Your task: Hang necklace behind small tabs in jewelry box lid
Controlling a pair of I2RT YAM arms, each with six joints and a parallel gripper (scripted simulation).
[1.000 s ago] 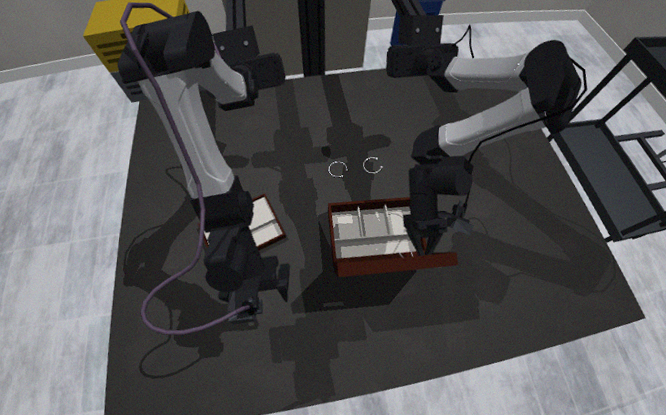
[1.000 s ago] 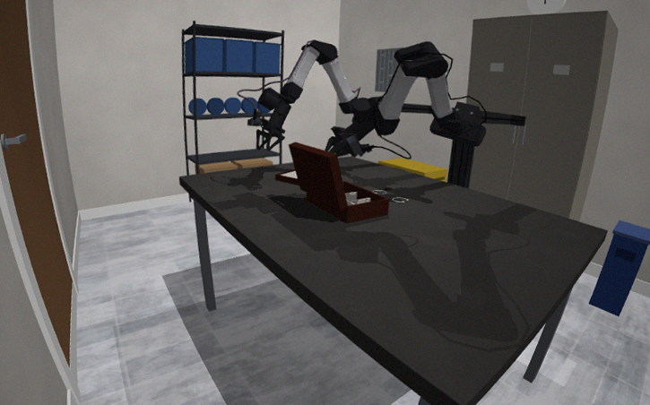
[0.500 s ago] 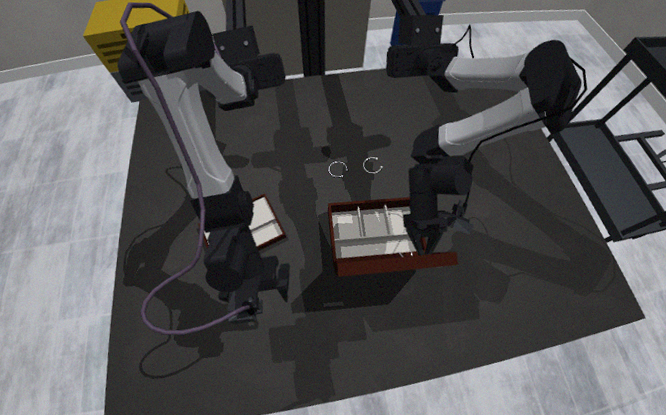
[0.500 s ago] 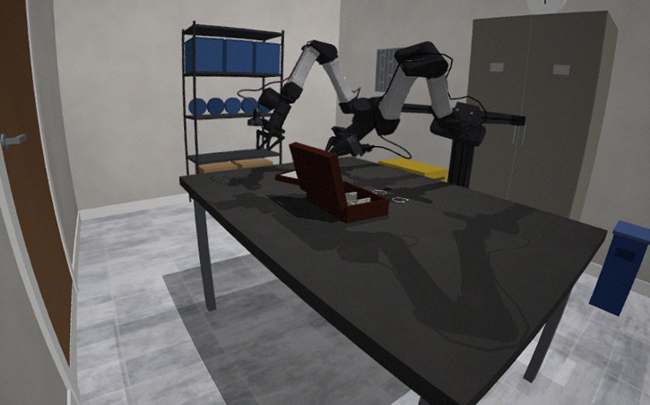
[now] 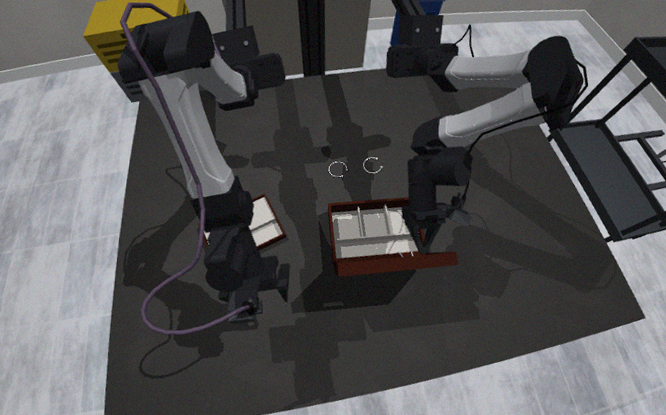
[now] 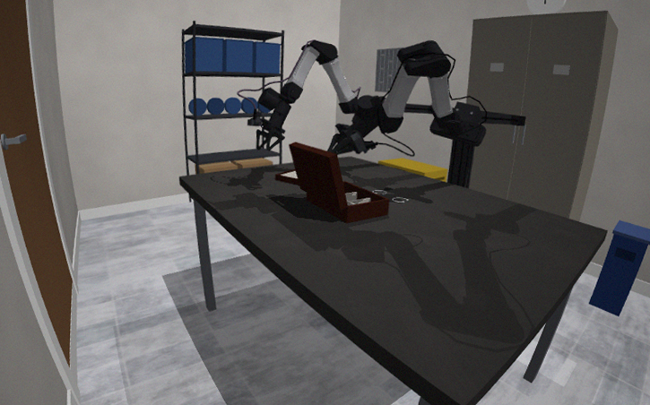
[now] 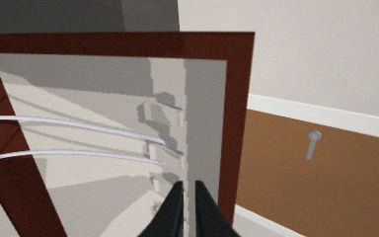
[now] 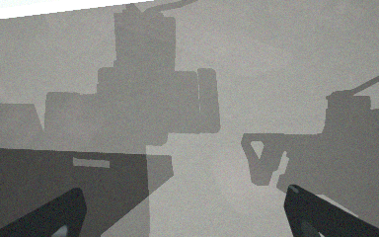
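Observation:
Right now my left hand is 90 mm past the jewelry box, 60 mm to the left of it and 100 mm above it.

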